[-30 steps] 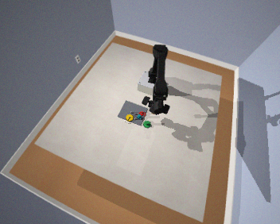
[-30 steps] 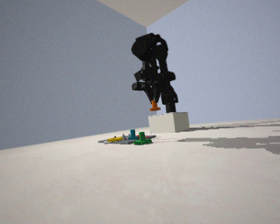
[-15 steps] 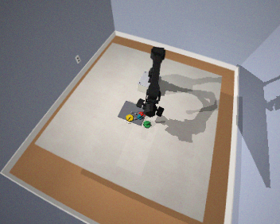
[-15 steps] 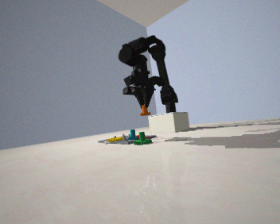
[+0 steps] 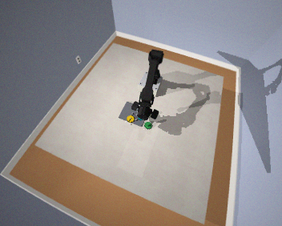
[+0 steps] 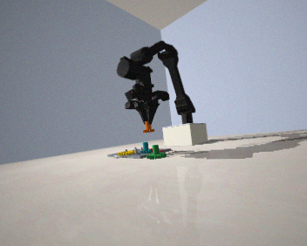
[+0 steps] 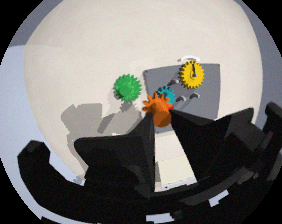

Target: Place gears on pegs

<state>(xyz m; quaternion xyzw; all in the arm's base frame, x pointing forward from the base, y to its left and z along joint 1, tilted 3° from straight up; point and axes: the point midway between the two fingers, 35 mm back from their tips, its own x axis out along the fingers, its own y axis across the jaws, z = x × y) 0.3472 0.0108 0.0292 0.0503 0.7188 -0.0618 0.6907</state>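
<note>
Right now my gripper tip is 90 mm above the teal gear, 30 mm to the left of it and 10 mm past it. From my gripper tip the other things lie so: green gear (100 mm below, 50 mm to the left, 30 mm ahead); yellow gear (110 mm to the right, 100 mm below, 20 mm ahead); orange gear (10 mm below).
</note>
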